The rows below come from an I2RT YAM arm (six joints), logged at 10 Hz.
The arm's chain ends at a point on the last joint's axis. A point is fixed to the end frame.
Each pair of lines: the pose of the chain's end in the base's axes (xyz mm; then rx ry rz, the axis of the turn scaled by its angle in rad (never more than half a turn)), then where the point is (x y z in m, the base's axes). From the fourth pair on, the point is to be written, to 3 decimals.
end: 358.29 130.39 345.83 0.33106 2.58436 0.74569
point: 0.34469 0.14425 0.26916
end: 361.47 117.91 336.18 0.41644 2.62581 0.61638
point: 0.34487 0.12672 0.25936
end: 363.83 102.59 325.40 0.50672 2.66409 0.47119
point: 0.34350 0.10605 0.24905
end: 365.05 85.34 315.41 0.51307 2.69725 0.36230
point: 0.342 0.083 0.240
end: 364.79 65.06 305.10 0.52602 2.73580 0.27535
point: 0.339 0.059 0.231
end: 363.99 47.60 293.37 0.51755 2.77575 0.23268
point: 0.335 0.040 0.220
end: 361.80 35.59 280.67 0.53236 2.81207 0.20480
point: 0.330 0.027 0.209
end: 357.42 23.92 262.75 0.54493 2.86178 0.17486
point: 0.322 0.014 0.193
